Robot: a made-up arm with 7 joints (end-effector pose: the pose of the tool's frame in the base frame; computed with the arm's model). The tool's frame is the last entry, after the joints. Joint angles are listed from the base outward.
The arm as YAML. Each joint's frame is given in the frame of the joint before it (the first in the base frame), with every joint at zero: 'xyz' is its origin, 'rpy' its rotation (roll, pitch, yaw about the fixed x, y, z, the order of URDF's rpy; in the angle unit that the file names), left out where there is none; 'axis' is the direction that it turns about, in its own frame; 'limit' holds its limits. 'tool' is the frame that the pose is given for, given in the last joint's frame.
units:
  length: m
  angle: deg
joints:
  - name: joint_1
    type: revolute
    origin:
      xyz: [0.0, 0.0, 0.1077]
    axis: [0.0, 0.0, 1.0]
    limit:
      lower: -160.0
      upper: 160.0
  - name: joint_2
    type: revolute
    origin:
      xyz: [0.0, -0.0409, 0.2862]
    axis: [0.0, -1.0, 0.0]
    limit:
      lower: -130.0
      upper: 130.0
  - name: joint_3
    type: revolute
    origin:
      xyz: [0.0, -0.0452, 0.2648]
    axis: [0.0, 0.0, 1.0]
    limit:
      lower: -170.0
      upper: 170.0
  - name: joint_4
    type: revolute
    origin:
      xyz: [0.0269, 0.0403, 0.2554]
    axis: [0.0, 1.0, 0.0]
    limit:
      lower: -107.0
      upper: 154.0
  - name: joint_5
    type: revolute
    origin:
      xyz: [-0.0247, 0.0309, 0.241]
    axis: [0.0, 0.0, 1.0]
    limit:
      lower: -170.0
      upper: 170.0
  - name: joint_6
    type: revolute
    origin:
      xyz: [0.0, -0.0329, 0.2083]
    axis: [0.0, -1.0, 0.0]
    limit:
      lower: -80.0
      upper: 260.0
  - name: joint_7
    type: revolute
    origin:
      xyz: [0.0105, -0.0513, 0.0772]
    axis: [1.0, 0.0, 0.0]
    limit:
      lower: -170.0
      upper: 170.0
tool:
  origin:
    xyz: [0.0, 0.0, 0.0]
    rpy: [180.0, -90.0, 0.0]
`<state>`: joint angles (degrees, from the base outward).
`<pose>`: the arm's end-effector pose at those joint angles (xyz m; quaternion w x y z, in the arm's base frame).
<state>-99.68 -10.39 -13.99 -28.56 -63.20 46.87 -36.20</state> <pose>0.0874 0.1137 1.3419 0.9274 -0.0217 -0.3028 -0.2188</pose>
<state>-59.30 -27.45 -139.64 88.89 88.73 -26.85 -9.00</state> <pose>-0.4930 -0.1946 0.9670 0.0729 0.1911 -0.8298 0.5193</pose>
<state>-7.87 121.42 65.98 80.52 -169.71 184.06 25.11</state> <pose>-0.4836 0.4010 0.0868 0.7748 -0.2249 0.4976 -0.3186</pose>
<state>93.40 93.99 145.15 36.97 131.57 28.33 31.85</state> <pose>0.0049 -0.8763 -0.0458 0.4825 0.1101 0.7917 -0.3582</pose>
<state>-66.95 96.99 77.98 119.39 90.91 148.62 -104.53</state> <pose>0.1179 0.3551 0.4070 0.8089 0.1028 0.1123 0.5679</pose>
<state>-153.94 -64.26 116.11 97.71 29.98 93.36 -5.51</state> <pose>-0.1813 -0.4972 0.7741 0.2559 -0.2296 0.5290 -0.7759</pose>
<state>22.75 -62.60 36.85 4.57 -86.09 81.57 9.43</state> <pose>0.7667 0.3179 0.9630 0.1389 0.5139 0.2822 0.7981</pose>
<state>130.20 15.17 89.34 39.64 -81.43 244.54 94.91</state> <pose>0.0511 -0.2534 1.2608 0.0274 -0.9056 -0.2288 -0.3562</pose>
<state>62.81 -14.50 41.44 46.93 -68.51 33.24 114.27</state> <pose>0.0334 0.4687 1.2730 0.5835 -0.7338 0.1019 -0.3328</pose>
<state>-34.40 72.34 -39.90 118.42 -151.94 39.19 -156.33</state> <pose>-0.2707 -0.1500 0.9466 0.0436 -0.3287 -0.3683 0.8686</pose>
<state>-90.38 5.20 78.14 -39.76 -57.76 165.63 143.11</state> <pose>-0.3681 0.1806 1.1195 0.2351 0.0018 -0.7817 -0.5776</pose>
